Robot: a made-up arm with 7 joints. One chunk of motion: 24 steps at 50 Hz.
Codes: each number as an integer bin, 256 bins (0 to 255) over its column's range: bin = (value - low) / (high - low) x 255, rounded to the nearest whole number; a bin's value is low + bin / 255 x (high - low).
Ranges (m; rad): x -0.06..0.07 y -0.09..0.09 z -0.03..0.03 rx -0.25..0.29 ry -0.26..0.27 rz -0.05..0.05
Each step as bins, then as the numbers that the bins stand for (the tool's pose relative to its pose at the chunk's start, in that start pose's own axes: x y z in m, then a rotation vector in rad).
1 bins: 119 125 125 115 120 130
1 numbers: 0.0007 -0.0018 -0.0006 -0.0065 -0.0106 0.0010
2 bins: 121 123 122 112 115 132
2 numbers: 0.0017 -0.0032 -0.0013 -0.0128 -0.0210 0.0018
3 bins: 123 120 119 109 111 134
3 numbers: 0.0027 -0.0053 -0.0020 -0.0192 -0.0293 0.0025
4 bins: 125 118 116 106 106 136
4 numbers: 0.0037 -0.0067 -0.0027 -0.0255 -0.0397 0.0033
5 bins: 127 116 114 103 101 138
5 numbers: 0.0047 -0.0081 -0.0032 -0.0319 -0.0501 0.0041
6 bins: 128 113 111 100 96 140
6 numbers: 0.0053 -0.0102 -0.0039 -0.0382 -0.0605 0.0049
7 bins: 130 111 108 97 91 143
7 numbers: 0.0063 -0.0116 -0.0046 -0.0446 -0.0709 0.0061
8 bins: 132 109 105 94 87 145
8 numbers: 0.0073 -0.0131 -0.0053 -0.0509 -0.0792 0.0069
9 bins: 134 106 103 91 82 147
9 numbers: 0.0083 -0.0152 -0.0058 -0.0573 -0.0896 0.0076
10 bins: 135 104 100 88 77 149
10 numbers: 0.0088 -0.0166 -0.0065 -0.0636 -0.1000 0.0084
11 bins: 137 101 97 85 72 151
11 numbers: 0.0098 -0.0187 -0.0072 -0.0700 -0.1104 0.0092
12 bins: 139 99 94 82 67 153
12 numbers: 0.0109 -0.0201 -0.0079 -0.0764 -0.1207 0.0100
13 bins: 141 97 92 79 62 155
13 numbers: 0.0119 -0.0215 -0.0084 -0.0827 -0.1311 0.0108
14 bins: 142 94 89 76 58 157
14 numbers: 0.0124 -0.0236 -0.0091 -0.0891 -0.1395 0.0116
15 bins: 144 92 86 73 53 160
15 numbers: 0.0134 -0.0251 -0.0098 -0.0954 -0.1498 0.0127
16 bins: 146 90 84 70 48 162
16 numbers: 0.0144 -0.0265 -0.0102 -0.1018 -0.1602 0.0135
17 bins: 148 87 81 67 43 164
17 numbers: 0.0155 -0.0286 -0.0109 -0.1081 -0.1706 0.0143
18 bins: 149 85 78 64 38 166
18 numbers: 0.0160 -0.0300 -0.0116 -0.1145 -0.1810 0.0151
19 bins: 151 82 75 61 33 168
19 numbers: 0.0170 -0.0321 -0.0124 -0.1208 -0.1914 0.0159
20 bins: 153 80 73 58 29 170
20 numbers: 0.0180 -0.0335 -0.0128 -0.1272 -0.1997 0.0167
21 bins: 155 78 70 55 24 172
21 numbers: 0.0190 -0.0349 -0.0135 -0.1335 -0.2101 0.0175
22 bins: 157 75 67 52 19 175
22 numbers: 0.0200 -0.0371 -0.0142 -0.1399 -0.2205 0.0186
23 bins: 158 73 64 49 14 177
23 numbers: 0.0205 -0.0385 -0.0149 -0.1462 -0.2309 0.0194
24 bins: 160 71 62 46 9 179
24 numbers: 0.0216 -0.0399 -0.0154 -0.1526 -0.2413 0.0202
